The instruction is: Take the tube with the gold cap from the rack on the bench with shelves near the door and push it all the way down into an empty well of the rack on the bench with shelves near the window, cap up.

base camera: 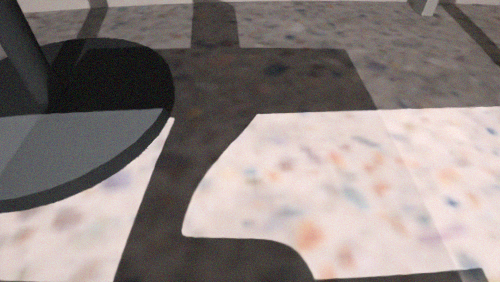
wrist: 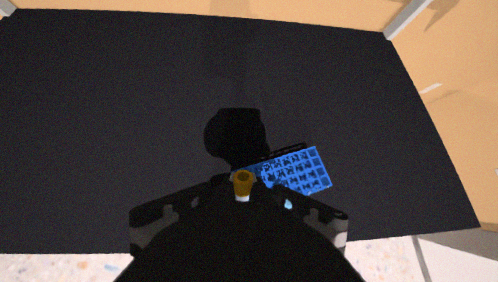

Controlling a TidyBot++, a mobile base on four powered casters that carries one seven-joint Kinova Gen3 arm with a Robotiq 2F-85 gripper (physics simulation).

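Places are measured from the arm's base along level axes (x ahead, y left, z up), in centimetres.
Pixels of known places: gripper, fingertip midpoint: [wrist: 242,179].
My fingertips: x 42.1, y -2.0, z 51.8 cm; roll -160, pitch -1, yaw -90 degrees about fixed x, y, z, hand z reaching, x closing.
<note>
Behind a point stands the place of what it marks.
My gripper [wrist: 242,179] {x 42.1, y -2.0, z 51.7 cm} is shut on the tube with the gold cap [wrist: 243,183] {x 41.6, y -2.0, z 56.8 cm}, whose cap points up toward the wrist camera, with a short white part below it. A blue rack [wrist: 324,169] {x 44.9, y -20.0, z 42.2 cm} with a grid of square wells lies on the dark bench top [wrist: 125,100] {x 62.6, y 31.3, z 36.6 cm}, right of the held tube in the wrist view. The gripper is above the bench and overlaps the rack's near left part, which is hidden. A small light blue spot [wrist: 288,204] {x 38.8, y -9.2, z 48.5 cm} shows by the right finger. The gripper and rack do not show in the base camera view.
The gripper's dark shadow lies on the bench behind the rack's left end. Grey posts [wrist: 407,19] {x 102.0, y -62.7, z 44.3 cm} stand at the bench's far corners. Tan surfaces lie beyond. Speckled floor shows along the near edge. In the base camera view, a round dark base [base camera: 85,150] {x 39.2, y 23.0, z -36.7 cm} stands at the left.
</note>
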